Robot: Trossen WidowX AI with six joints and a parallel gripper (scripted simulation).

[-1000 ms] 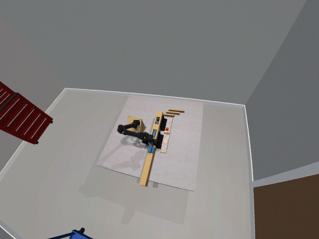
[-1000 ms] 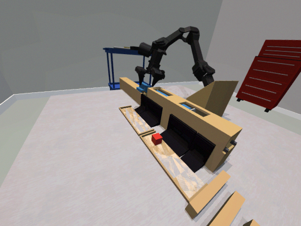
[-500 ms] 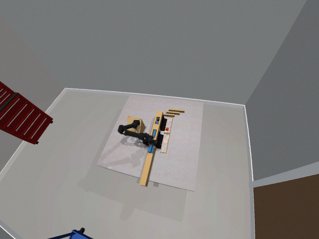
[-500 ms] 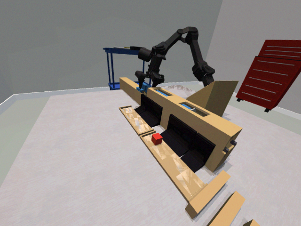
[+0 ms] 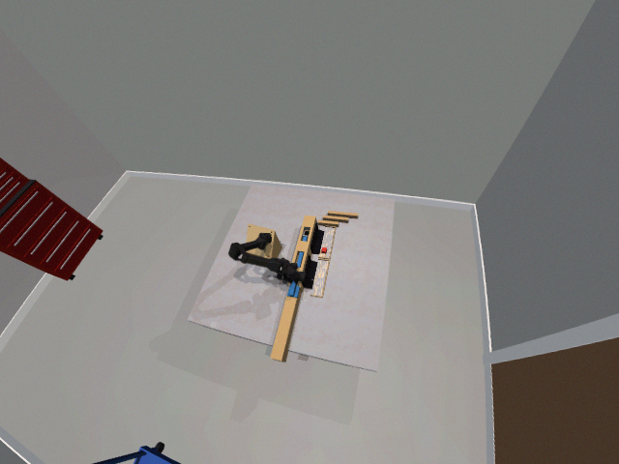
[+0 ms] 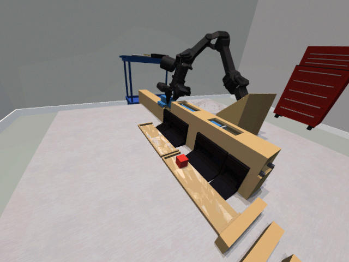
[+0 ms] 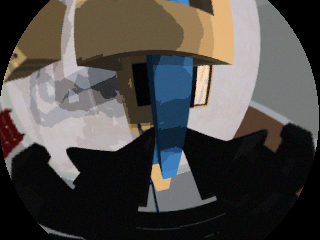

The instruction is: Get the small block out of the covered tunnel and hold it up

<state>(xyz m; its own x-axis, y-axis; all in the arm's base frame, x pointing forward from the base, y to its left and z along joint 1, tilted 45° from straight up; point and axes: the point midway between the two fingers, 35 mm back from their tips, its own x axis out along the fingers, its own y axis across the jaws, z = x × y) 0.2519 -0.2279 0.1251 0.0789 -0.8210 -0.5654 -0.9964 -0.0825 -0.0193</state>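
Now: the tan covered tunnel 50 mm to the left of my gripper tip, 50 mm below it and 20 mm ahead of it.
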